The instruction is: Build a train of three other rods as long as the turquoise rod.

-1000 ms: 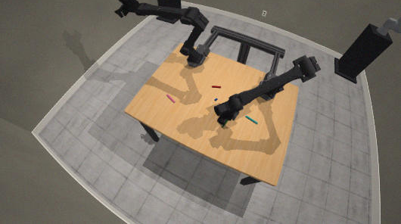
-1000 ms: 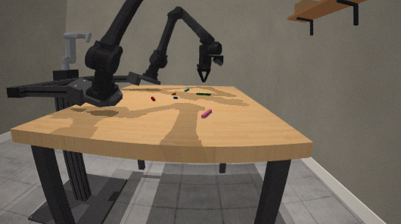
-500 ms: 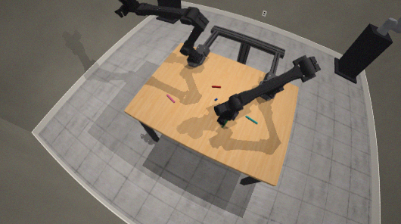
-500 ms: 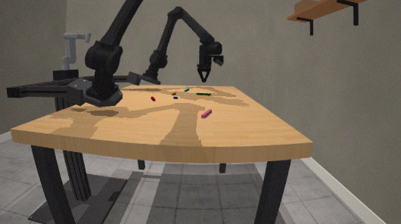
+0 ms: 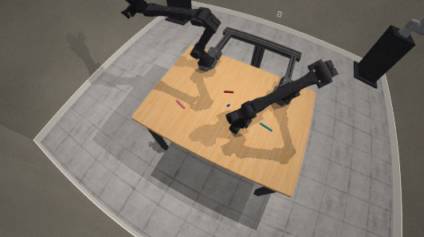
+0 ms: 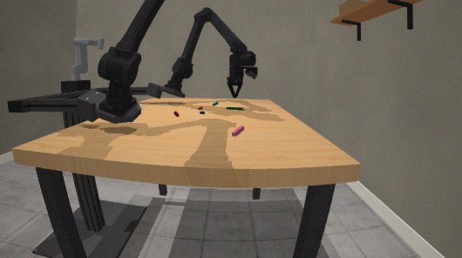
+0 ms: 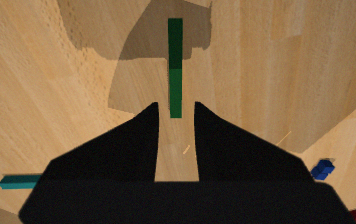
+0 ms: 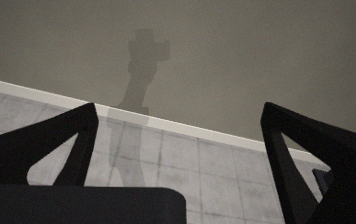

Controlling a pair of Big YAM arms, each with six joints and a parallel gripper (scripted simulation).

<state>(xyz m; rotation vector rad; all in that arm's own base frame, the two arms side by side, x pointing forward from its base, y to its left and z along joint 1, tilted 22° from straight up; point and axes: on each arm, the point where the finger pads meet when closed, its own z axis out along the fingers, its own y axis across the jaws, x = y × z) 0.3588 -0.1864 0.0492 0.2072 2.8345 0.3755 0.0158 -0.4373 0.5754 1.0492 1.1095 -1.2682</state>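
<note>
The green rod lies 60 mm below my left hand. The rest, counted from my left hand: red rod (240 mm behind, 190 mm to the right, 60 mm below); then turquoise rod (110 mm behind, 150 mm to the left, 60 mm below); then orange rod (160 mm behind, 20 mm to the right, 60 mm below).
</note>
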